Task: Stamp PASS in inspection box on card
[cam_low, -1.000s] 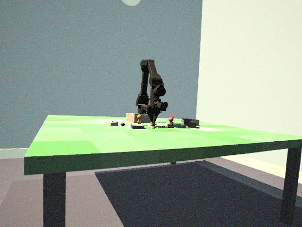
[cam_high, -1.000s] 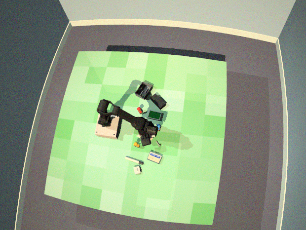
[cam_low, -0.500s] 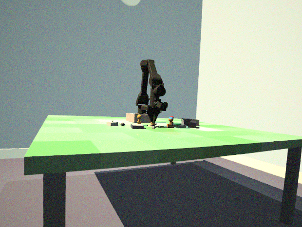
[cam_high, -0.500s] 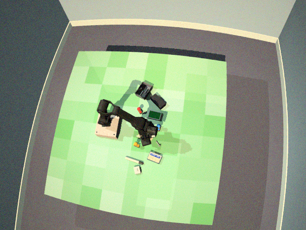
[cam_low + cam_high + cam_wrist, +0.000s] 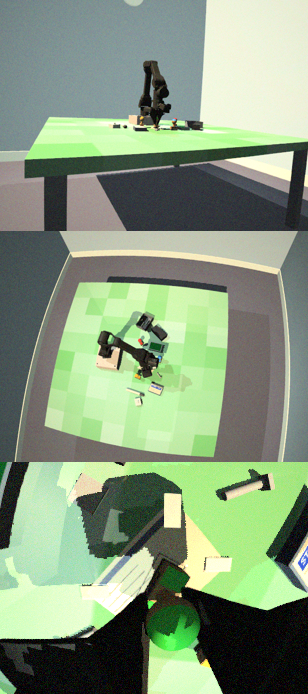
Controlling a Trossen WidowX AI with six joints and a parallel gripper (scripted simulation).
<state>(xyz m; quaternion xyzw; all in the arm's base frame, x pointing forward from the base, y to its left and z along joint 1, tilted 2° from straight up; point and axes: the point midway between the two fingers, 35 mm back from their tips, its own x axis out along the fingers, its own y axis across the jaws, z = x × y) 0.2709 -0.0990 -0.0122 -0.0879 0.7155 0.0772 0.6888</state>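
Right now the green-knobbed stamp is right at my gripper tip. From my gripper tip the other things lie so: blue stamp (10 cm ahead, 5 cm to the left); cream card (3 cm below); orange stamp (6 cm to the right, 6 cm behind).
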